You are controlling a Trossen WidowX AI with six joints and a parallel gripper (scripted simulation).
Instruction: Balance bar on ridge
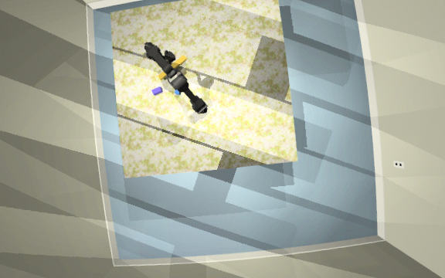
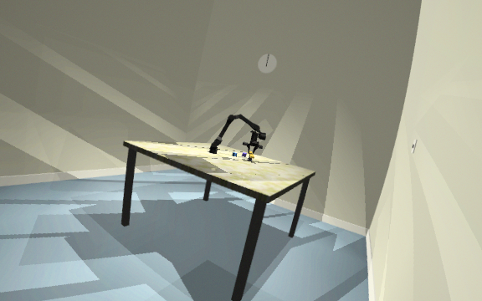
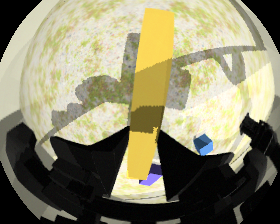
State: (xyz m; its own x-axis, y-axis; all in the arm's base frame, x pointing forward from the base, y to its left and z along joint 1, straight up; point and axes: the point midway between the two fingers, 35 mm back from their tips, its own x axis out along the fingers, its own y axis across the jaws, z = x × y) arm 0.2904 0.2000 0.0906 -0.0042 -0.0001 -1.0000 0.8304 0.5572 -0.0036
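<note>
Now: gripper tip 2 cm short of the yellow bar and 2 cm to the left of it. Also, from my gripper tip: purple block 12 cm behind, 12 cm to the left, 4 cm below; then small blue cube 15 cm behind, 4 cm to the right, 4 cm below.
</note>
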